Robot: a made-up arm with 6 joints.
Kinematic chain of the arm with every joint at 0, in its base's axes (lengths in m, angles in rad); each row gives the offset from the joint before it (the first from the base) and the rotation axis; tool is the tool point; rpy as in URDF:
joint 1: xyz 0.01 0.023 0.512 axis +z
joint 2: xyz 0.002 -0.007 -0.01 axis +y
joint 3: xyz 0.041 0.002 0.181 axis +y
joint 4: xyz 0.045 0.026 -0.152 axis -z
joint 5: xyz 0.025 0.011 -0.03 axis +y
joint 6: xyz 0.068 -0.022 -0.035 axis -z
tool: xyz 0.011 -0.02 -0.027 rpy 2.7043 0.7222 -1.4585
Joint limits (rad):
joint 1: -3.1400..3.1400
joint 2: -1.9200..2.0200
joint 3: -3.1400..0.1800
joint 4: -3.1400..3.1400
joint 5: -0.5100..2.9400
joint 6: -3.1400..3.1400
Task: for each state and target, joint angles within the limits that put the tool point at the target. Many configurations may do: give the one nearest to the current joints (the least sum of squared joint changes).
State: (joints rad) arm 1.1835 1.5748 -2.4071 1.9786 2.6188 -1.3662
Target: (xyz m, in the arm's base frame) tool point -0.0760 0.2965 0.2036
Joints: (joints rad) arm 1.5280 2.0177 -2.2712 1.9723 2.2984 -1.3386
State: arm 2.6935 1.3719 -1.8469 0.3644 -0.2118 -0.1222
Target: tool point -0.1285 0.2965 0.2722
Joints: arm 2.3164 1.4302 -1.3981 0.7410 -0.3678 -0.0665
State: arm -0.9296 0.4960 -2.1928 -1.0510 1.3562 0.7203
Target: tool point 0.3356 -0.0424 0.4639
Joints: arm -0.1053 0.6589 -1.3577 -0.8265 1.6293 0.8363
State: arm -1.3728 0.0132 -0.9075 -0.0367 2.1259 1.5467
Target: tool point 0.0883 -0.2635 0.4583
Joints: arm -1.2825 0.6347 -1.3579 -0.0887 1.6495 1.4744
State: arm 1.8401 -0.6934 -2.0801 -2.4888 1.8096 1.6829
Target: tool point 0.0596 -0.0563 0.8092
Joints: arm 1.9964 -1.1047 -1.3220 -2.1791 2.2999 1.8679
